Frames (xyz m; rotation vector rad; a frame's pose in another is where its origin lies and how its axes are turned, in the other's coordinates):
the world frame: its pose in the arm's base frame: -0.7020 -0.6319 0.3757 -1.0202 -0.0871 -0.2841
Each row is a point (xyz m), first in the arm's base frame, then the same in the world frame.
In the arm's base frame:
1: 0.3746 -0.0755 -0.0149
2: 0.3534 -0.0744 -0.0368
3: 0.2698 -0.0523 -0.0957
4: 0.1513 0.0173 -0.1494
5: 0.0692 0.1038 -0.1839
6: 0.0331 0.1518 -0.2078
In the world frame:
1: 0.8464 0.8909 0.3333
2: 0.8214 0.9037 0.3215
3: 0.7249 0.9404 0.3045
4: 0.5868 0.9865 0.3284
5: 0.4843 1.0349 0.3789
6: 0.4355 1.0683 0.4050

